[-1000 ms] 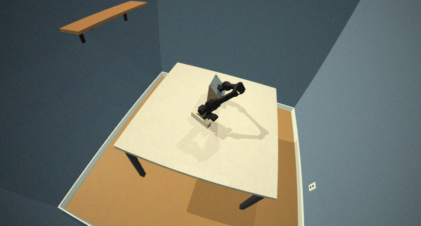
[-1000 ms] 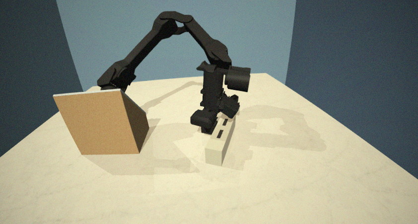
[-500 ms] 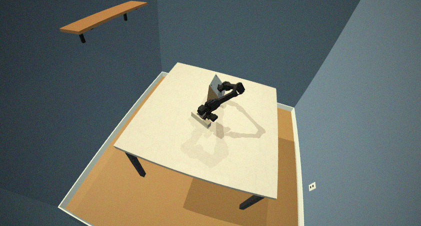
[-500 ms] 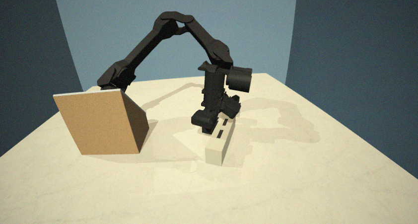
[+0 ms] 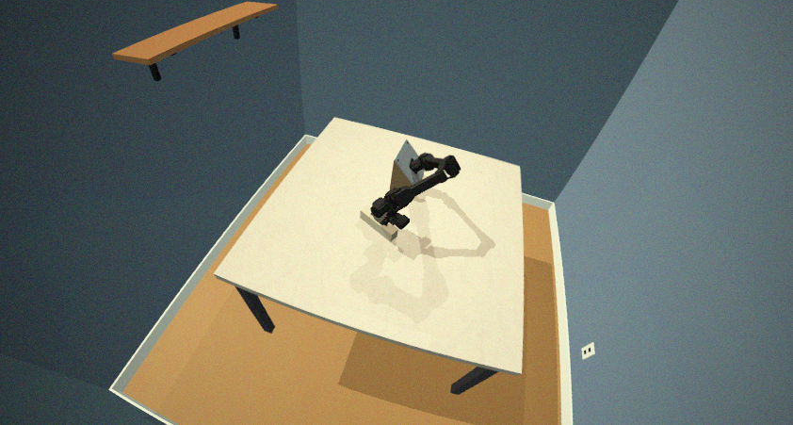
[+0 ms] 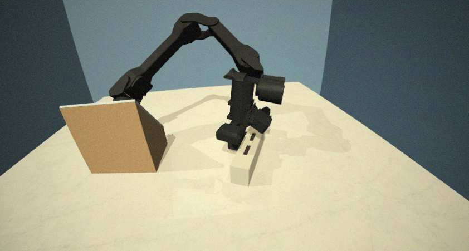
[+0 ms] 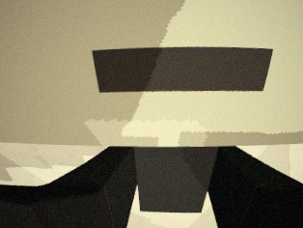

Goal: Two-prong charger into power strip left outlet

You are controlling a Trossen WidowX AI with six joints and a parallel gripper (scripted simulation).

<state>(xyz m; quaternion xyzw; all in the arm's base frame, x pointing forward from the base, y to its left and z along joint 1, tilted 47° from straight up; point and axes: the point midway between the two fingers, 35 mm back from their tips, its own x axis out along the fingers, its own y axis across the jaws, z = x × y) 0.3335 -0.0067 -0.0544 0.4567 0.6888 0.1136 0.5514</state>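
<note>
The black charger lies 10 mm to the right of my gripper tip, 10 mm ahead of it and 10 mm above it.
</note>
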